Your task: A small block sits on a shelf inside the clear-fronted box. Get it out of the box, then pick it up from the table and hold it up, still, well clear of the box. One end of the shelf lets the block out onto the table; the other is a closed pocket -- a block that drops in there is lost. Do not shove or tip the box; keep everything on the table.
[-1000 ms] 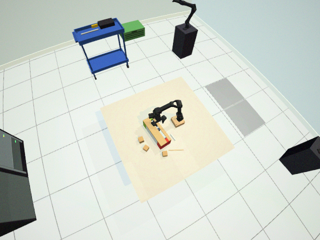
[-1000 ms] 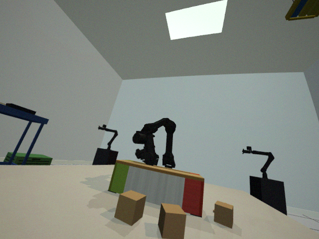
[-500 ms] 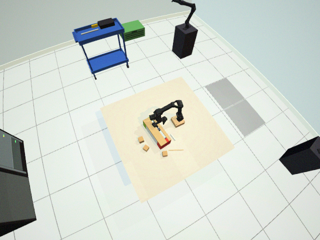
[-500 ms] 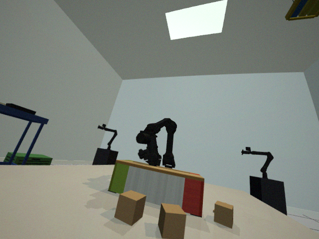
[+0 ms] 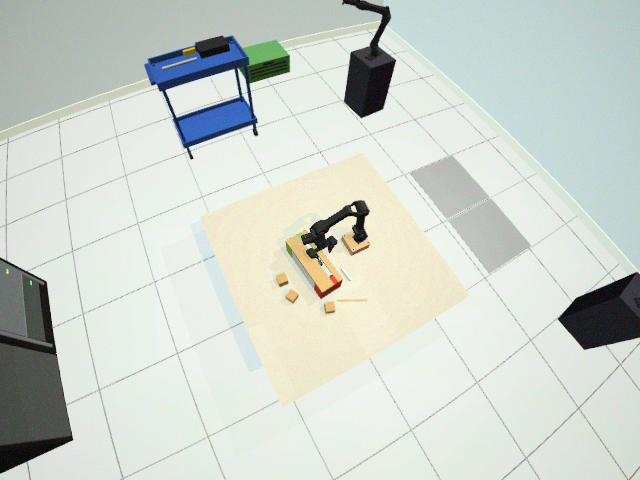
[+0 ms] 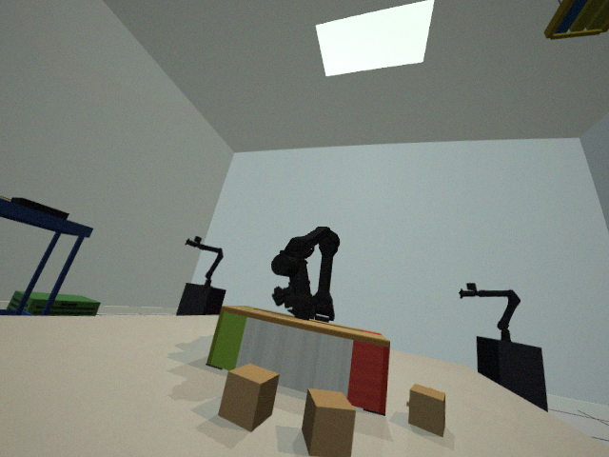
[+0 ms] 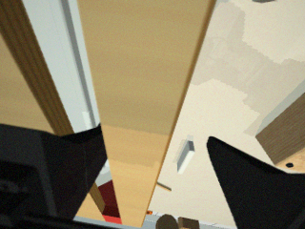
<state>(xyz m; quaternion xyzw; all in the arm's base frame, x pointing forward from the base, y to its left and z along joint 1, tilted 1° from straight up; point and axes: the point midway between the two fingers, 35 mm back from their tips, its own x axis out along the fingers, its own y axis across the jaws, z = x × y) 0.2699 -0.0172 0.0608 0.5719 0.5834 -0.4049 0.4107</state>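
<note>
My gripper tip is now 4 cm short of the box and 3 cm above it.
</note>
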